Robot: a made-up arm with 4 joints. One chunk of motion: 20 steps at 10 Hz.
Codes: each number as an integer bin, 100 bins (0 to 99) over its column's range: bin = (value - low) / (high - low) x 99, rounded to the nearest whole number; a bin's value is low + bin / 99 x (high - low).
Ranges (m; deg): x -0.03..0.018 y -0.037..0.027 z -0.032..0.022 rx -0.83..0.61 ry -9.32..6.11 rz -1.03..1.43
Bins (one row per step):
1: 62 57 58 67 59 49
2: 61 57 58 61 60 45
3: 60 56 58 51 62 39
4: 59 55 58 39 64 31
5: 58 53 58 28 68 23
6: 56 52 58 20 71 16
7: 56 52 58 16 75 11
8: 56 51 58 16 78 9
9: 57 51 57 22 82 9
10: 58 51 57 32 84 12
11: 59 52 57 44 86 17
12: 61 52 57 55 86 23
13: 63 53 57 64 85 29
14: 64 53 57 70 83 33
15: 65 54 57 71 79 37
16: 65 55 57 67 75 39
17: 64 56 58 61 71 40
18: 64 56 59 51 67 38
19: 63 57 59 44 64 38
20: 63 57 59 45 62 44
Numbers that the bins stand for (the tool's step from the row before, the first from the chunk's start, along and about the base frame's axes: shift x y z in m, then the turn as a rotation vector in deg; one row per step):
1: 0.00006 -0.00015 -0.00036 0.145 -0.124 0.188
2: -0.00042 -0.00015 -0.00036 0.057 0.032 0.088
3: -0.00091 -0.00080 -0.00036 -0.088 0.343 -0.061
4: -0.00139 -0.00144 -0.00036 -0.263 0.655 -0.260
5: -0.00188 -0.00274 -0.00036 -0.423 1.278 -0.458
6: -0.00285 -0.00338 -0.00036 -0.539 1.746 -0.632
7: -0.00285 -0.00338 -0.00036 -0.597 2.369 -0.757
8: -0.00285 -0.00403 -0.00036 -0.597 2.837 -0.806
9: -0.00236 -0.00403 -0.00091 -0.510 3.460 -0.806
10: -0.00188 -0.00403 -0.00091 -0.365 3.772 -0.732
11: -0.00139 -0.00338 -0.00091 -0.190 4.084 -0.608
12: -0.00042 -0.00338 -0.00091 -0.030 4.084 -0.458
13: 0.00055 -0.00274 -0.00091 0.101 3.928 -0.309
14: 0.00103 -0.00274 -0.00091 0.188 3.616 -0.210
15: 0.00152 -0.00209 -0.00091 0.203 2.993 -0.111
16: 0.00152 -0.00144 -0.00091 0.145 2.369 -0.061
17: 0.00103 -0.00080 -0.00036 0.057 1.746 -0.036
18: 0.00103 -0.00080 0.00018 -0.088 1.123 -0.086
19: 0.00055 -0.00015 0.00018 -0.190 0.655 -0.086
20: 0.00055 -0.00015 0.00018 -0.175 0.343 0.063

